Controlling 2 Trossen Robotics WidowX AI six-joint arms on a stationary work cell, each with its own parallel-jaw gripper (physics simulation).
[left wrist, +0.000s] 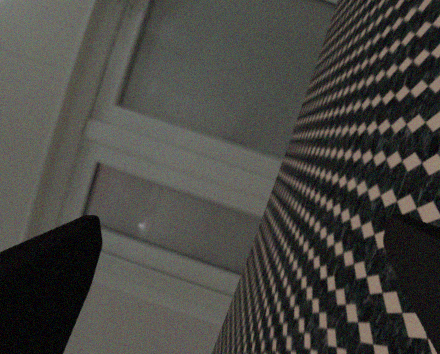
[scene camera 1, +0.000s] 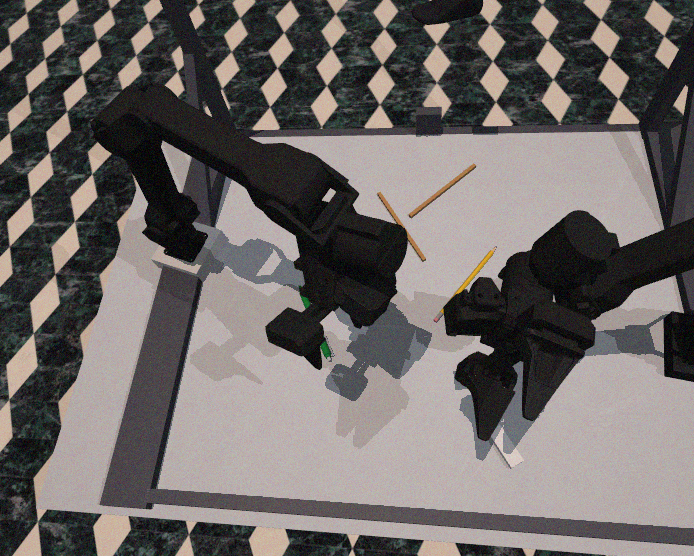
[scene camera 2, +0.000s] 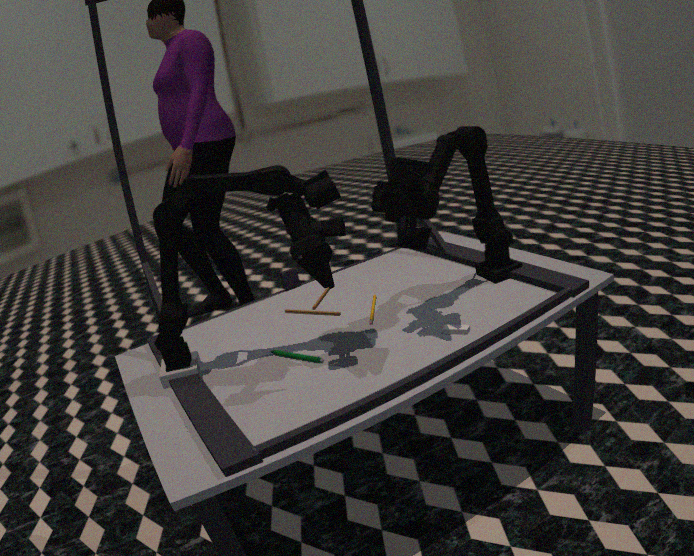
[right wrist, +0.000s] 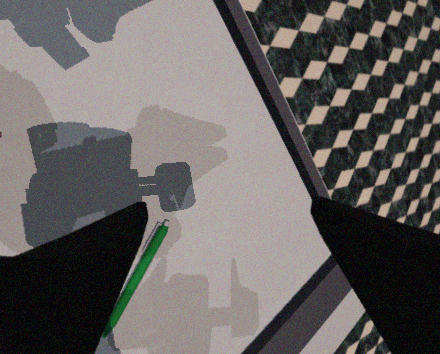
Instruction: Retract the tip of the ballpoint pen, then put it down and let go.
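Pixels of known places: left gripper, fingertip midpoint: [left wrist: 245, 230] [scene camera 1: 503, 430] [scene camera 2: 431, 205]; right gripper, fingertip midpoint: [scene camera 1: 338, 346] [scene camera 2: 330, 287] [right wrist: 229, 207]; left arm's base, link origin: [scene camera 2: 498, 263]; right arm's base, link origin: [scene camera 1: 186, 244] [scene camera 2: 178, 363].
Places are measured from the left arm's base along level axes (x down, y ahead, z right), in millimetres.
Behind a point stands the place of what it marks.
Observation:
The green ballpoint pen [scene camera 1: 326, 347] @(x 19, y 583, z -119 mm) [scene camera 2: 296, 355] @(x 20, y 618, z -83 mm) [right wrist: 137, 280] @(x 18, y 619, z -76 mm) lies flat on the white table. In scene camera 1 the right arm covers its middle. In the right wrist view its silver clip and button end point up, and the left finger partly covers it; whether the tip is out cannot be told. My right gripper [scene camera 1: 340, 345] @(x -144, y 529, z -166 mm) [scene camera 2: 329, 280] @(x -144, y 529, z -166 mm) [right wrist: 229, 207] @(x -144, y 529, z -166 mm) is open and empty, raised above the table near the pen. My left gripper [scene camera 1: 505, 427] @(x -280, y 321, z -259 mm) [left wrist: 245, 230] @(x -280, y 321, z -259 mm) is open and empty, far to the right of the pen in scene camera 1.
A yellow pencil [scene camera 1: 475, 272] @(x 24, y 360, z 74 mm) [scene camera 2: 373, 309] @(x 25, y 376, z 37 mm) lies between the arms. Two brown sticks, one [scene camera 1: 442, 191] @(x 25, y 445, z 239 mm) farther back and one [scene camera 1: 400, 225] nearer, lie behind the pen. A white block [scene camera 1: 508, 453] @(x 19, y 271, z -223 mm) [scene camera 2: 460, 328] @(x 19, y 272, z -226 mm) lies under the left gripper. A dark frame rail [scene camera 1: 347, 510] @(x 11, y 486, z -356 mm) runs along the near edge.

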